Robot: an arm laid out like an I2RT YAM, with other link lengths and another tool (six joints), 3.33 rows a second.
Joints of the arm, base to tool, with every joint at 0 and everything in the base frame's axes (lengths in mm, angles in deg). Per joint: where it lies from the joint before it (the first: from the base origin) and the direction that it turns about. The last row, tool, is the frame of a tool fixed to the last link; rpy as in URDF.
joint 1: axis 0 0 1 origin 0 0 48.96
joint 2: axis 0 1 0 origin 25.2 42.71 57.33
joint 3: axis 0 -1 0 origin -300.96 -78.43 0
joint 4: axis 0 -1 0 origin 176.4 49.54 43.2
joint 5: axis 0 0 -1 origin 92.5 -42.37 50.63
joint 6: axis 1 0 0 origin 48.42 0 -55.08
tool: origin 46 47 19 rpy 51.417 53.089 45.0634
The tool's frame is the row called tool.
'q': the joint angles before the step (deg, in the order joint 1, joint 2, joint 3, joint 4, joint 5, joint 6). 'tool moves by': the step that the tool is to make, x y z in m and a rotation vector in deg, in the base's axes. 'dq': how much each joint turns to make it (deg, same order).
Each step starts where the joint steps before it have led.
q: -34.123 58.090 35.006 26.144 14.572 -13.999
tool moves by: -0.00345 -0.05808 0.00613 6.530 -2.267 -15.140
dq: -7.097 6.946 6.283 -3.706 8.160 6.767
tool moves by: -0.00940 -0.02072 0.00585 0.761 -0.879 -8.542
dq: -1.845 1.472 2.494 -1.534 6.663 1.487
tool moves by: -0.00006 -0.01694 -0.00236 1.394 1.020 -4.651
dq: -1.129 2.680 2.275 -1.583 3.503 0.558
